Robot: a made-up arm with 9 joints. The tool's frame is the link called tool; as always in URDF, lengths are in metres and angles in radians. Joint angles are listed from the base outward.
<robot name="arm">
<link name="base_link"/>
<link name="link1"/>
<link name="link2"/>
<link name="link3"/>
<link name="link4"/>
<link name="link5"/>
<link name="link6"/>
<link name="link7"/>
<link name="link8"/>
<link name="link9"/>
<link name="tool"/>
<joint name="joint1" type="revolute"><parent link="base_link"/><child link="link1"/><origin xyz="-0.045 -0.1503 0.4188" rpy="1.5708 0 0"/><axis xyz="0 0 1"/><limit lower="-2.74" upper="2.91"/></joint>
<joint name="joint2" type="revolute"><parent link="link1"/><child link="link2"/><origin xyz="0.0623 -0.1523 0.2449" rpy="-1.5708 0 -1.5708"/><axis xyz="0 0 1"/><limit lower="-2.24" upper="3"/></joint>
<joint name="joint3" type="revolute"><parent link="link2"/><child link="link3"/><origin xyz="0.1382 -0.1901 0.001" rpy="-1.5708 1.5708 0"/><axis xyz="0 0 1"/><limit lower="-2.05" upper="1.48"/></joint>
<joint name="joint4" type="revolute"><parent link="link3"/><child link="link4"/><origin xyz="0.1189 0.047 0.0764" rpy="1.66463 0.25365 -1.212"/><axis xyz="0 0 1"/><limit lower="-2.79" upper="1.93"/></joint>
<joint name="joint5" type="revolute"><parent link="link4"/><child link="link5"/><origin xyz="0.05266 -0.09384 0.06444" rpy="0.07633 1.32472 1.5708"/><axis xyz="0 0 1"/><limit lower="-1.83" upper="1.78"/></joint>
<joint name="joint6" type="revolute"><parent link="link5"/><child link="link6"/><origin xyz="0.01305 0.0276 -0.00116" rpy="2.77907 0.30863 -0.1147"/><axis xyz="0 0 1"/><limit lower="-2.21" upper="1.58"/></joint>
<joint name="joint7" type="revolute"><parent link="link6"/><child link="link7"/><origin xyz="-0.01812 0.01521 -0.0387" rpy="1.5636 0.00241 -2.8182"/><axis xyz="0 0 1"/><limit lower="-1.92" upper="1.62"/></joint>
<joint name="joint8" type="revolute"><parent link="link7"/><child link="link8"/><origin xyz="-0.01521 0.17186 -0.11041" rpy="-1.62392 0.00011 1.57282"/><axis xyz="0 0 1"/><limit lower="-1.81" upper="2.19"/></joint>
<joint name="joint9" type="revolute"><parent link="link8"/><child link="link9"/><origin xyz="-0.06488 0.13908 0.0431" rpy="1.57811 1.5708 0"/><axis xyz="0 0 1"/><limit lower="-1.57" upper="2.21"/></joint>
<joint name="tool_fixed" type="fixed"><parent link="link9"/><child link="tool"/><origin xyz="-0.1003 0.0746 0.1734" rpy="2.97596 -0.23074 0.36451"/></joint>
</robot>
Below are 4 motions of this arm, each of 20 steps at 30 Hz.
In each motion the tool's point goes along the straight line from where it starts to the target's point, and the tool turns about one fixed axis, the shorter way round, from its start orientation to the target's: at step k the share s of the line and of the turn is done. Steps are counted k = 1, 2, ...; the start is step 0. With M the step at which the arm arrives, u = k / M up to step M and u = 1 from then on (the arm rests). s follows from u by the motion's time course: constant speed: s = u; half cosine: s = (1 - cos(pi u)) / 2; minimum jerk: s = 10 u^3 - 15 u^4 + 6 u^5.
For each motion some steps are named. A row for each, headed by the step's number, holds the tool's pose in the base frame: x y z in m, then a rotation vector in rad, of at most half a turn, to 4 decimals.
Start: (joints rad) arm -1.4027 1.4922 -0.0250 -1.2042 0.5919 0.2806 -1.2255 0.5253 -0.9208
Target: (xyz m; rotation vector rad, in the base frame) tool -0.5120 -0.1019 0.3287 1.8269 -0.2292 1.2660
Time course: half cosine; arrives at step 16
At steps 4, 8, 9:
4: -0.3011 -0.4233 0.1422 0.8668 0.4566 1.6488
8: -0.3885 -0.2902 0.2195 1.2859 0.1858 1.5348
9: -0.4126 -0.2535 0.2408 1.3968 0.1076 1.4924

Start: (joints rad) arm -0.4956 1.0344 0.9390 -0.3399 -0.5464 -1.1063 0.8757 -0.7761 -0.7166
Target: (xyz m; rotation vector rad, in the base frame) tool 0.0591 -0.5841 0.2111 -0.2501 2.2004 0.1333
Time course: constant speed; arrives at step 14
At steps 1, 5, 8, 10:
1: -0.0761 -0.6239 0.1615 0.6501 1.7731 0.2168
5: -0.0345 -0.6116 0.1767 0.3878 1.9290 0.1948
8: -0.0033 -0.6025 0.1882 0.1823 2.0323 0.1762
10: 0.0175 -0.5963 0.1958 0.0412 2.0942 0.1627

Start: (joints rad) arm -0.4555 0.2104 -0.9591 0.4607 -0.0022 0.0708 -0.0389 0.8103 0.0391
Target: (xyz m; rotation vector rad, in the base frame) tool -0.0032 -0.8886 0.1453 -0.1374 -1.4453 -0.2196
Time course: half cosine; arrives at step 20
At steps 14, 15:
14: -0.0781 -0.8420 0.0990 -0.1410 -1.2110 -0.3606
15: -0.0564 -0.8555 0.1124 -0.1401 -1.2793 -0.3208

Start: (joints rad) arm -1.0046 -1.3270 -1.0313 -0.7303 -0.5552 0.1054 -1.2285 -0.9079 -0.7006
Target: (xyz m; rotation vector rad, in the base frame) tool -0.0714 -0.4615 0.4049 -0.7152 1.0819 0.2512
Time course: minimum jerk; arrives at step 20
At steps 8, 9, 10, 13, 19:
8: -0.0934 -0.4274 0.4602 -1.4687 1.4366 1.7330
9: -0.0905 -0.4319 0.4530 -1.3805 1.4186 1.5229
10: -0.0875 -0.4365 0.4454 -1.2844 1.3891 1.3097
13: -0.0790 -0.4498 0.4240 -0.9925 1.2542 0.7317
19: -0.0714 -0.4614 0.4050 -0.7166 1.0829 0.2535

